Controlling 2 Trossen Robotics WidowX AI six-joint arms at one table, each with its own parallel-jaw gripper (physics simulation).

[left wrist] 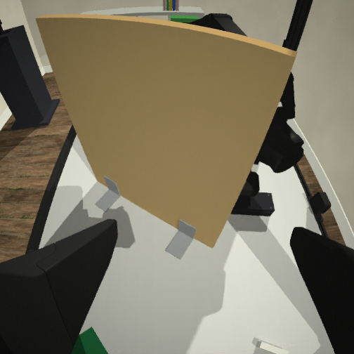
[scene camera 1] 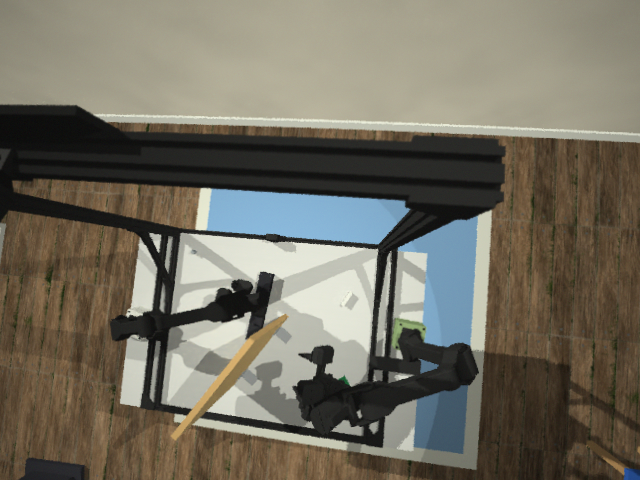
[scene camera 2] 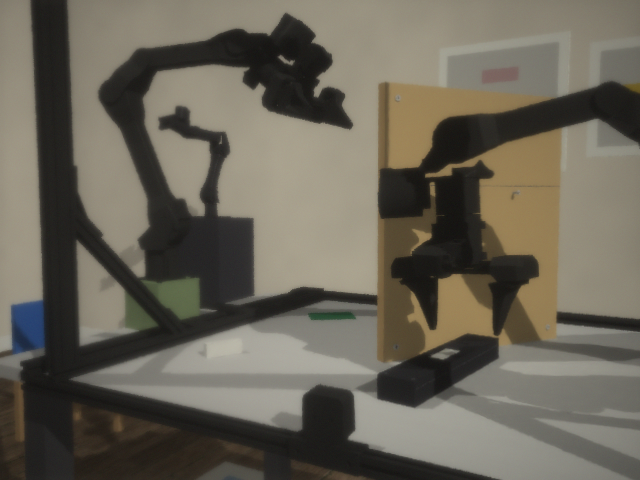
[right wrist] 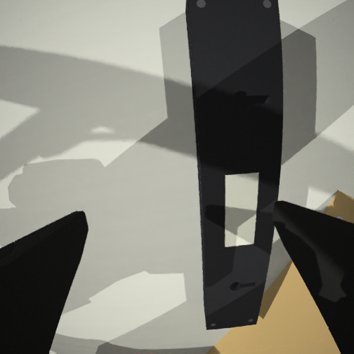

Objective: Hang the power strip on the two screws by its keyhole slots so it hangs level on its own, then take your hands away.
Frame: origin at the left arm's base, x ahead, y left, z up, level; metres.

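Seen in the pictures: left gripper, fingertip midpoint: [scene camera 1: 296,370] [scene camera 2: 337,124]; right gripper, fingertip midpoint: [scene camera 2: 463,332]; left arm's base, origin of the base link: [scene camera 1: 410,338] [scene camera 2: 162,278].
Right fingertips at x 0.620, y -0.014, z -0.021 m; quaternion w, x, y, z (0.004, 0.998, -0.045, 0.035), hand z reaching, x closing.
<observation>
Pixels of each thing's middle, then the offset from my right fingertips to it.
- black power strip, body centre: [scene camera 2: 444,365] [scene camera 1: 260,306] 0.038 m back, 0.026 m left, 0.056 m down
- tan board, body centre: [scene camera 2: 475,222] [scene camera 1: 240,365] 0.063 m back, 0.198 m left, 0.138 m up
- small white block, body centre: [scene camera 2: 223,348] [scene camera 1: 346,298] 0.373 m back, 0.071 m right, 0.061 m down
- flat green piece, body centre: [scene camera 2: 331,315] 0.404 m back, 0.280 m left, 0.071 m down
The black power strip [scene camera 1: 265,283] [scene camera 2: 403,384] [left wrist: 262,204] [right wrist: 240,140] lies flat on the table, face up; two keyhole slots and a pale label show in the right wrist view. The tan board [scene camera 1: 232,372] [scene camera 2: 527,144] [left wrist: 165,125] [right wrist: 286,312] stands upright beside it. One hanging screw [scene camera 2: 514,194] juts from its face; the other does not show, and the right arm hides part of the face. My right gripper [scene camera 1: 254,299] [scene camera 2: 465,330] [right wrist: 181,216] is open, pointing down above the strip, its right finger nearest it. My left gripper [scene camera 1: 298,372] [scene camera 2: 348,124] [left wrist: 206,233] is open and empty, high behind the board.
A small white block [scene camera 1: 348,298] [scene camera 2: 223,347] [left wrist: 270,347] and a flat green piece [scene camera 1: 344,381] [scene camera 2: 331,315] [left wrist: 91,342] lie on the table. Grey brackets [left wrist: 182,232] sit at the board's foot. A black frame post [scene camera 2: 54,180] stands at the left in scene camera 2.
</observation>
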